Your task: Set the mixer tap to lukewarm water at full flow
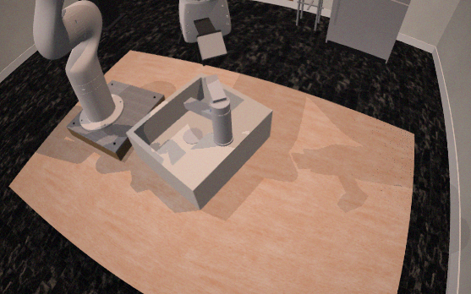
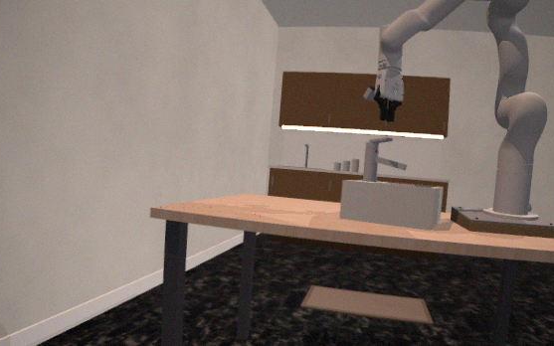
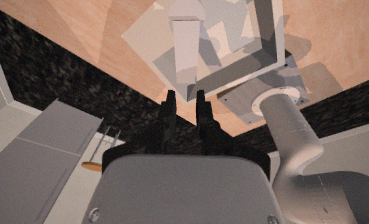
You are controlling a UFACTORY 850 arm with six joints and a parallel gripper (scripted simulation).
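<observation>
Right now my hand is 9 cm above the flat lever, 2 cm to the left of it and 1 cm short of it. Round my hand: grey mixer tap: 13 cm below, 3 cm to the right, 2 cm ahead; then grey sink basin: 32 cm below, 7 cm behind.
</observation>
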